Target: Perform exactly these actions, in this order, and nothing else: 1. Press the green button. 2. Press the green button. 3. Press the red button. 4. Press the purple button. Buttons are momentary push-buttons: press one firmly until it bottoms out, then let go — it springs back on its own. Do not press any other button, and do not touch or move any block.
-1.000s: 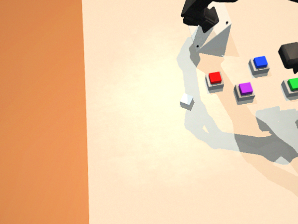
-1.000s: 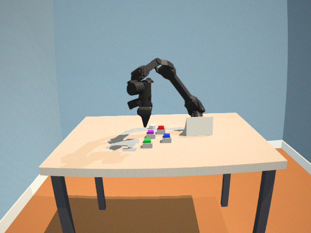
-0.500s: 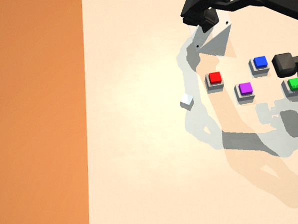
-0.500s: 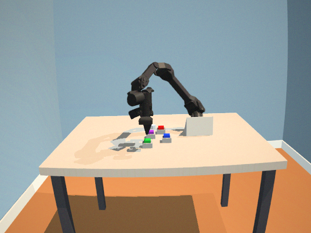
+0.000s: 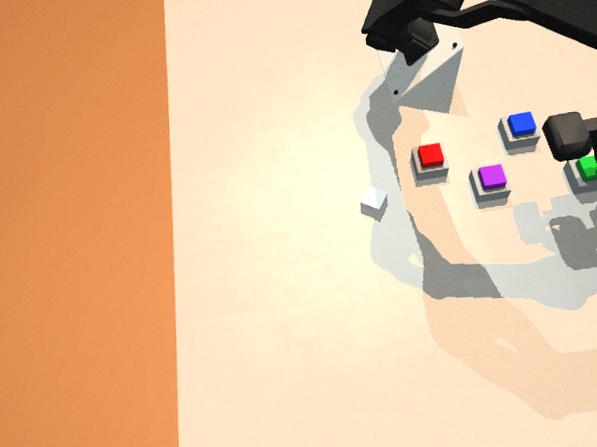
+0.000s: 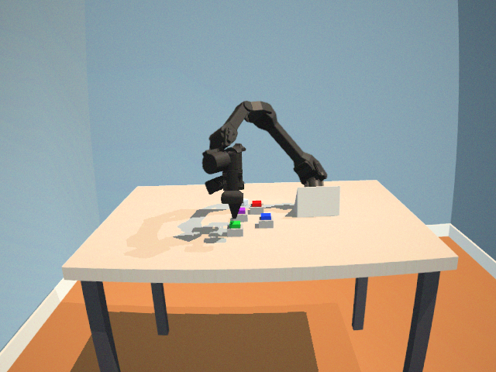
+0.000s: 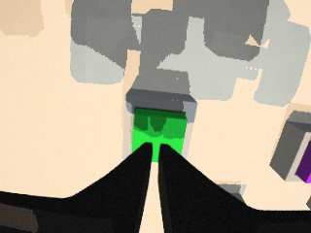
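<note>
Right now my gripper tip is 20 mm above the green button. From my gripper tip the other things lie so: blue button: 100 mm behind, 70 mm to the right, 20 mm below; red button: 80 mm behind, 220 mm to the right, 20 mm below; purple button: 20 mm behind, 140 mm to the right, 20 mm below.
</note>
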